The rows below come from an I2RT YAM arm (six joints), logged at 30 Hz.
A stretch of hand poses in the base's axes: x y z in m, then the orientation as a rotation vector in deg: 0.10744, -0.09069, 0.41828, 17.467, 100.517, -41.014; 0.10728, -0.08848, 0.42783, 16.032, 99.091, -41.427; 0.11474, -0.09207, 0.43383, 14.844, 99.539, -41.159; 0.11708, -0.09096, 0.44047, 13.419, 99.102, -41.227; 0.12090, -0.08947, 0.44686, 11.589, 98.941, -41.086; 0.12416, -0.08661, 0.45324, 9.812, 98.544, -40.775; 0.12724, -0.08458, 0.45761, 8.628, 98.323, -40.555; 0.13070, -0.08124, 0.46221, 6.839, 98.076, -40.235
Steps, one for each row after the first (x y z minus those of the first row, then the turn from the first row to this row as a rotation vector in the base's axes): -0.00016, 0.00221, 0.00955, -1.454, -0.915, 0.818; 0.00730, -0.00138, 0.01555, -1.738, -0.349, 1.735; 0.00964, -0.00027, 0.02219, -2.645, -0.442, 2.676; 0.01346, 0.00122, 0.02858, -3.536, -0.247, 3.986; 0.01672, 0.00408, 0.03496, -4.378, -0.313, 5.373; 0.01980, 0.00611, 0.03933, -4.917, -0.312, 6.300; 0.02326, 0.00945, 0.04393, -5.708, -0.216, 7.688
